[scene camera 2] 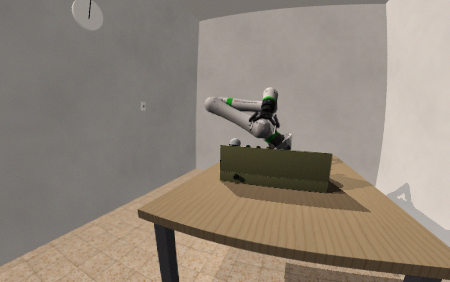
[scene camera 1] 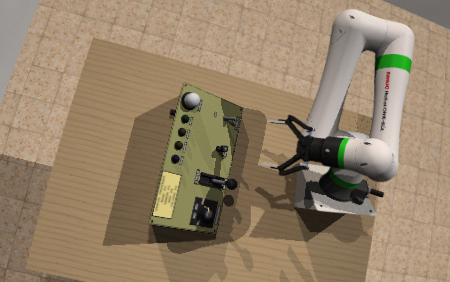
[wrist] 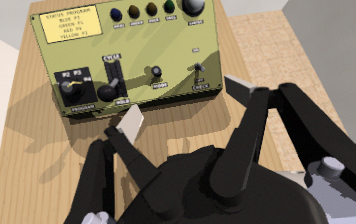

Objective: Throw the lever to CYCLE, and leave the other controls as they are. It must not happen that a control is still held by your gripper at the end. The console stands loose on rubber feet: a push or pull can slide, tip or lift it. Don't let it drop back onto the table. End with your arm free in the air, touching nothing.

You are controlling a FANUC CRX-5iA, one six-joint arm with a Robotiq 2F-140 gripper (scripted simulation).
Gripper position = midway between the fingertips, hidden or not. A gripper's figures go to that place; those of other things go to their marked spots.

My gripper (scene camera 1: 266,142): 114 cm from the lens. An olive console (scene camera 1: 192,158) is 116 cm from the lens.
